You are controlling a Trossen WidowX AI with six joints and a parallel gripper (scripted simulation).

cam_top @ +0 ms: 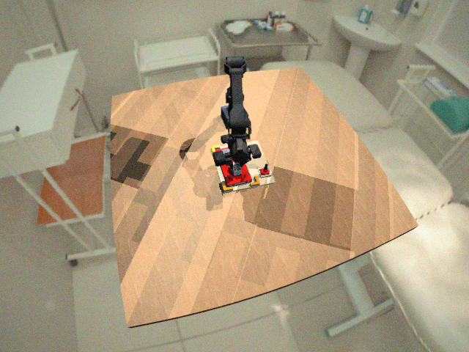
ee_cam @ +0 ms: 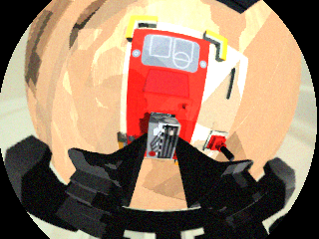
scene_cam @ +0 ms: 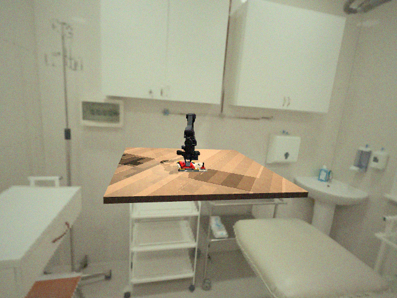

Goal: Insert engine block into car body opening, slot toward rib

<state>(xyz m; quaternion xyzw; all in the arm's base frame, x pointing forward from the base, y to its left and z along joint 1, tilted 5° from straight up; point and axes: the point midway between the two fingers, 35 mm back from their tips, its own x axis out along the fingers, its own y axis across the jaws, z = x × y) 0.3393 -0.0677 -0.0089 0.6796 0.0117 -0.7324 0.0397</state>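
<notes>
Now: the engine block 10 mm below my gripper tip.
</notes>
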